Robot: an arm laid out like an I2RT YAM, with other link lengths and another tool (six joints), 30 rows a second.
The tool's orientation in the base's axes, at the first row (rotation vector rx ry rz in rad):
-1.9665, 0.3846, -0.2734
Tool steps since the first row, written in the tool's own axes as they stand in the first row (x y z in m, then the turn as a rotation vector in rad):
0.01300, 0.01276, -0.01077, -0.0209, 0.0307, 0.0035
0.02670, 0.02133, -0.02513, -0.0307, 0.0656, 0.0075
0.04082, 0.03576, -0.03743, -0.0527, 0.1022, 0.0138
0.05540, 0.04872, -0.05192, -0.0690, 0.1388, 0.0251
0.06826, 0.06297, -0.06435, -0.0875, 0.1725, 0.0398
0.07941, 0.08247, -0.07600, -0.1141, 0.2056, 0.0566
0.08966, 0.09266, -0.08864, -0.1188, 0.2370, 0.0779
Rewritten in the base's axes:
0.00627, -0.01896, -0.00699, -0.0224, -0.0008, -0.0298
0.01250, -0.03960, -0.00867, -0.0350, -0.0070, -0.0634
0.01901, -0.06092, -0.01654, -0.0583, -0.0073, -0.0998
0.02537, -0.08369, -0.02215, -0.0746, -0.0056, -0.1381
0.03069, -0.10457, -0.02982, -0.0912, 0.0009, -0.1752
0.03397, -0.12614, -0.04263, -0.1144, 0.0126, -0.2127
0.03740, -0.14462, -0.04656, -0.1156, 0.0202, -0.2502

